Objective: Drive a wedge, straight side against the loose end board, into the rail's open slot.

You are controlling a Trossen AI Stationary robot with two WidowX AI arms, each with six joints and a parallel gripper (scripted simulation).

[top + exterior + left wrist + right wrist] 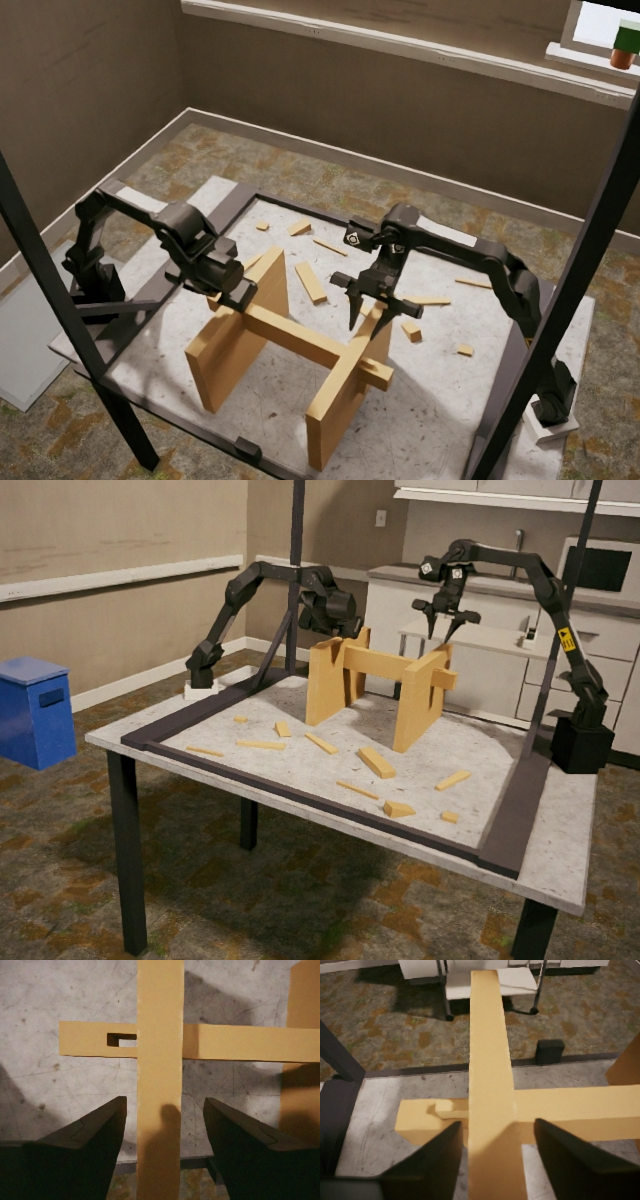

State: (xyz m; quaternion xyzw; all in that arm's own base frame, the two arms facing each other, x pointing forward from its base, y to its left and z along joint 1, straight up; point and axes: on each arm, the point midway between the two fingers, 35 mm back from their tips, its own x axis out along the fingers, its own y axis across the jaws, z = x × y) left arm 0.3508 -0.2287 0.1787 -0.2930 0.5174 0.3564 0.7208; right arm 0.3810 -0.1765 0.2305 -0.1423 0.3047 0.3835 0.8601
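My right gripper is now 250 mm above the small block, 190 mm short of it and 80 mm to the left of it. Also, from my right hand: thin strip 410 mm ahead, 260 mm below, 190 mm to the left; flat block 270 mm ahead, 250 mm below, 210 mm to the left; rail 140 mm to the left, 90 mm below, 20 mm behind.
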